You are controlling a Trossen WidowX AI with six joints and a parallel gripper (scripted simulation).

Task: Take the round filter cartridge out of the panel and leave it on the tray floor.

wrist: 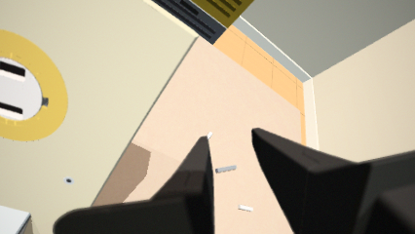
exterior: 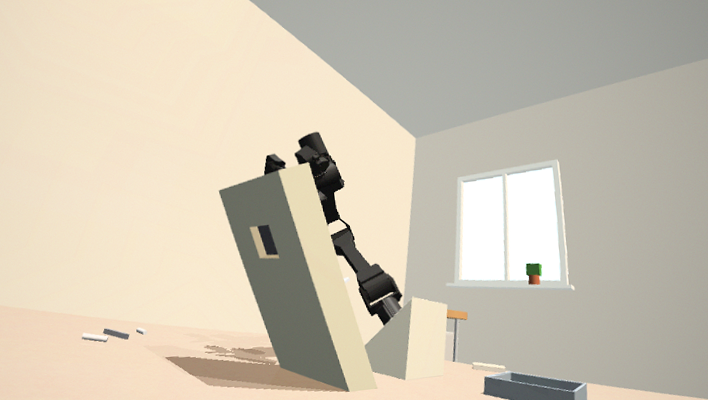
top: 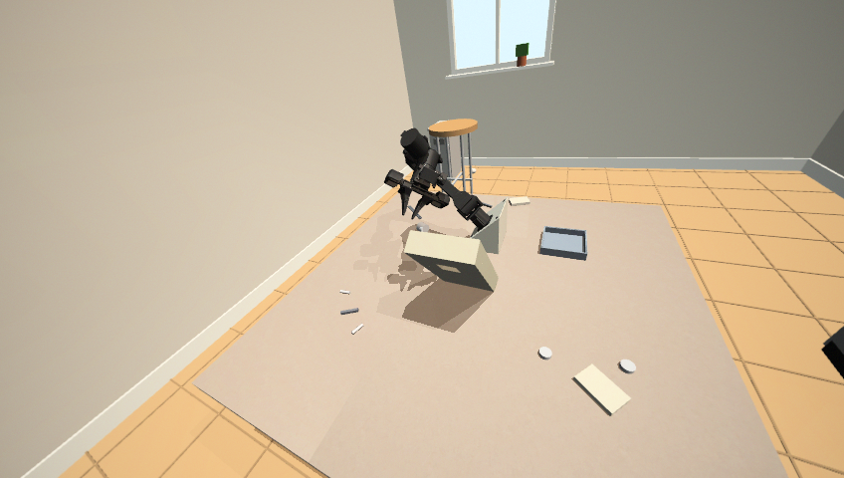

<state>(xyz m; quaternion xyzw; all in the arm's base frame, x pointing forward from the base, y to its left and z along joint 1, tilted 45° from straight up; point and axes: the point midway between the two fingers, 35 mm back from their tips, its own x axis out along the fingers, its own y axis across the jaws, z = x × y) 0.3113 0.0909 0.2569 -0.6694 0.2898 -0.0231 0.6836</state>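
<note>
Now: gripper tip 1 cm short of the filter cartridge, 13 cm to the right of it and 9 cm above it. The rest, counted from my gripper tip: cream service panel (4 cm behind, 13 cm to the left, 16 cm below); grey-blue tray (42 cm behind, 40 cm to the left, 31 cm below).
</note>
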